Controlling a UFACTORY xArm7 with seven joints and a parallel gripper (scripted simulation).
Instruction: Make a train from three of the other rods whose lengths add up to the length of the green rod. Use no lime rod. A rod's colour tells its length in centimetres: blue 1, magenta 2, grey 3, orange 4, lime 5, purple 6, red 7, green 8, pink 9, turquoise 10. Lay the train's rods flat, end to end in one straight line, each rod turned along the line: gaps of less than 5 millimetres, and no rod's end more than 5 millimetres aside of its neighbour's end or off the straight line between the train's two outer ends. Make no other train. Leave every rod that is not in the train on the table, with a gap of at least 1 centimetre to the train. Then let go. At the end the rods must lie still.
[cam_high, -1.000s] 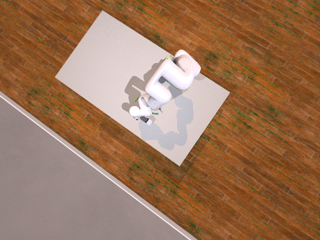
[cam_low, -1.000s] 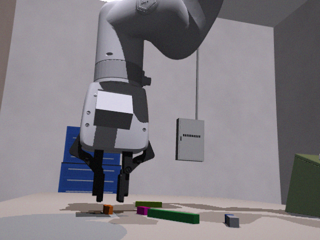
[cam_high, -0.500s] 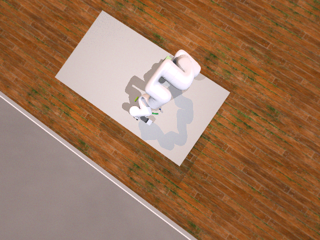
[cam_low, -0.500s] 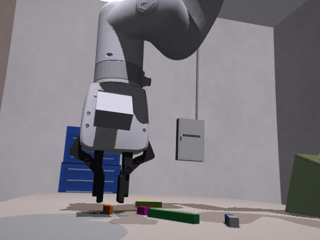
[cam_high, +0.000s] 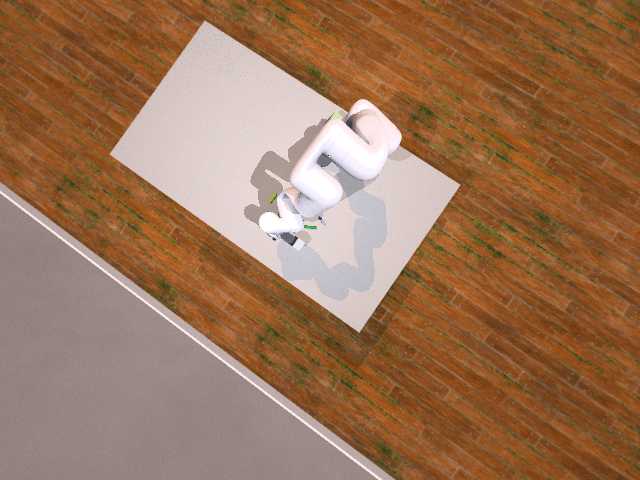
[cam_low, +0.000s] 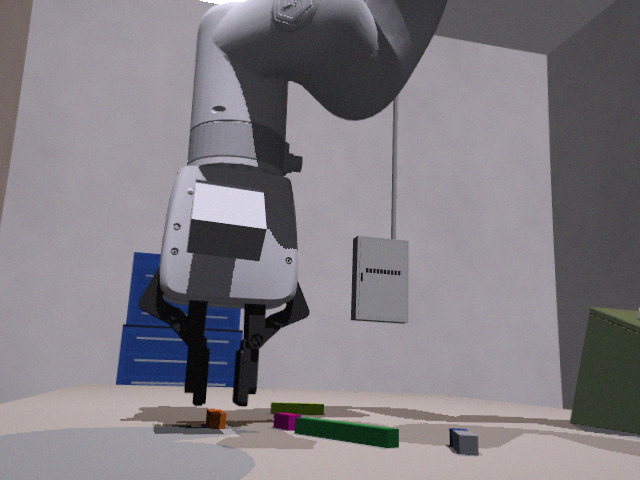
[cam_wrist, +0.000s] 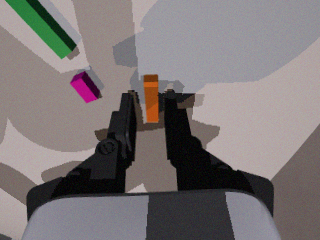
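My gripper is now 30 mm above the orange rod. From my hand the other things lie so: lime rod 140 mm to the right, 70 mm behind, 30 mm below; magenta rod 50 mm behind, 30 mm below, 10 mm to the left; green rod 80 mm behind, 70 mm to the left, 30 mm below.
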